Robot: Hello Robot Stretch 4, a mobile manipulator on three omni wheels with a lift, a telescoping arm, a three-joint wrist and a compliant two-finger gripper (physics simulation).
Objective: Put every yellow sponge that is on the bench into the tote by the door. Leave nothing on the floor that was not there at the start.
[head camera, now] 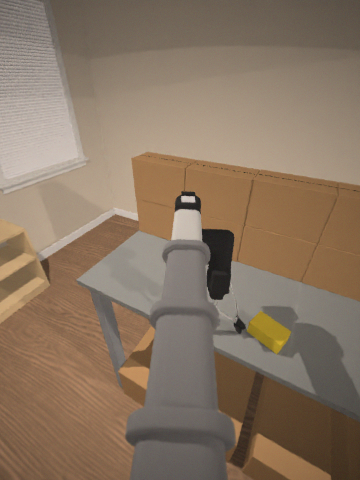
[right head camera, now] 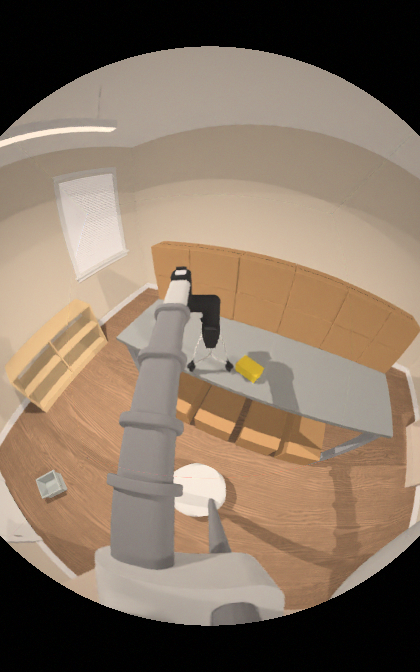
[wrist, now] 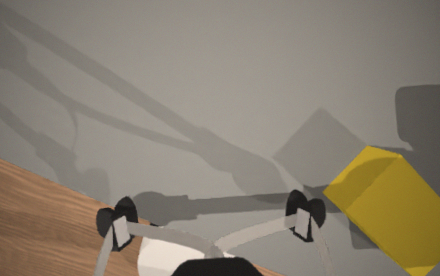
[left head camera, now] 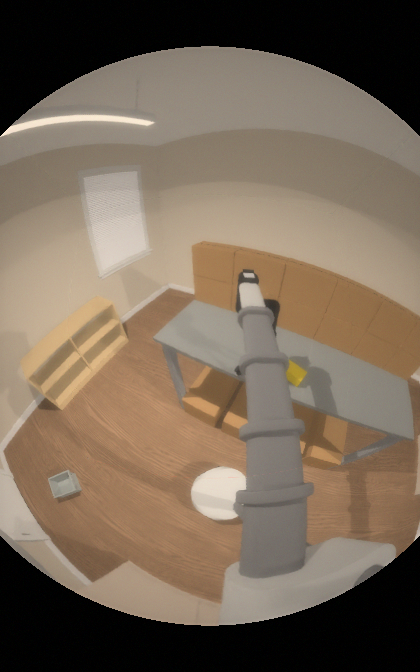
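Observation:
A yellow sponge (head camera: 269, 332) (left head camera: 296, 373) (right head camera: 249, 369) (wrist: 392, 210) lies on the grey bench (head camera: 125, 272) (left head camera: 200, 330) (right head camera: 340, 385) (wrist: 210, 60), near its front edge. My gripper (right head camera: 210, 366) (wrist: 212, 210) is open and empty, pointing down above the bench's front edge. The sponge is to the right of the right fingertip in the wrist view, outside the fingers. In the head camera view the arm hides the left fingertip. A small grey-green tote (left head camera: 64, 485) (right head camera: 51, 484) stands on the floor at the lower left.
Brown boxes (head camera: 290, 207) (left head camera: 310, 297) (right head camera: 265, 287) stand in a row behind the bench, and open boxes (left head camera: 210, 390) (right head camera: 220, 412) are under it. A wooden shelf (left head camera: 75, 345) (right head camera: 55, 345) stands at the left wall. A round white object (left head camera: 217, 492) (right head camera: 202, 482) is on the floor before the bench.

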